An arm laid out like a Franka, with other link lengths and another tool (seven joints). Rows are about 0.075 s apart.
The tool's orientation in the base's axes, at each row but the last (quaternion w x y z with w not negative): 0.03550, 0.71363, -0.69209, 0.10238; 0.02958, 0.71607, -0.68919, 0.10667; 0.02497, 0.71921, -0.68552, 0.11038; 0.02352, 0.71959, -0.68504, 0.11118; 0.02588, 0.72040, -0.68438, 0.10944
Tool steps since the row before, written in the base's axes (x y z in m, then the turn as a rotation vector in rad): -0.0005, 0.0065, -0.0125, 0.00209, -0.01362, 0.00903; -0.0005, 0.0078, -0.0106, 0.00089, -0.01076, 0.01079; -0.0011, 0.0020, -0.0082, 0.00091, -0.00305, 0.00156; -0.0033, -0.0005, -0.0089, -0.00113, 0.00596, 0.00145; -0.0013, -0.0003, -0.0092, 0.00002, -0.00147, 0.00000
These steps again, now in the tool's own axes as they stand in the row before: -0.0088, 0.0014, 0.0109, 0.01516, -0.00236, -0.00600; -0.0097, 0.0012, 0.0088, 0.01267, -0.00149, -0.00839; -0.0036, 0.0019, 0.0075, 0.00332, -0.00090, -0.00084; -0.0013, 0.0044, 0.0083, -0.00561, 0.00059, -0.00267; -0.0015, 0.0023, 0.0089, 0.00144, 0.00007, 0.00028
